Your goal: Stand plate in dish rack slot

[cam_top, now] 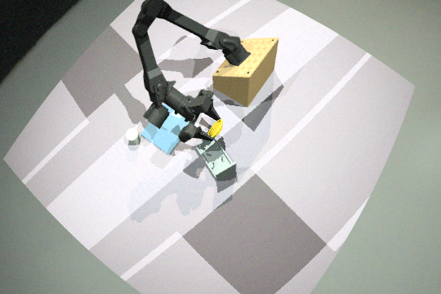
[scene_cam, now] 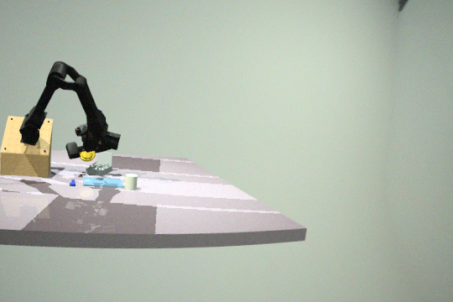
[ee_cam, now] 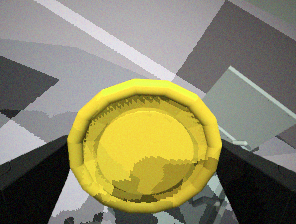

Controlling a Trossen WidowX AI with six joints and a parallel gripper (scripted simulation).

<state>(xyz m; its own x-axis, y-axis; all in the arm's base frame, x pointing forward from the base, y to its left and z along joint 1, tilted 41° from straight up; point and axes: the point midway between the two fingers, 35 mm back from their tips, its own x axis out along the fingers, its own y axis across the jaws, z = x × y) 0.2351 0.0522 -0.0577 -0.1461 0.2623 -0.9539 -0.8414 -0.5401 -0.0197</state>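
Now: the dish rack 60 mm below my gripper tip, 50 mm ahead of it and 40 mm to the left of it. Round my gripper tip: light blue mat (160 mm to the right, 90 mm ahead, 80 mm below); then blue spoon (220 mm to the right, 80 mm below, 20 mm behind); then yellow plate (10 mm to the right).
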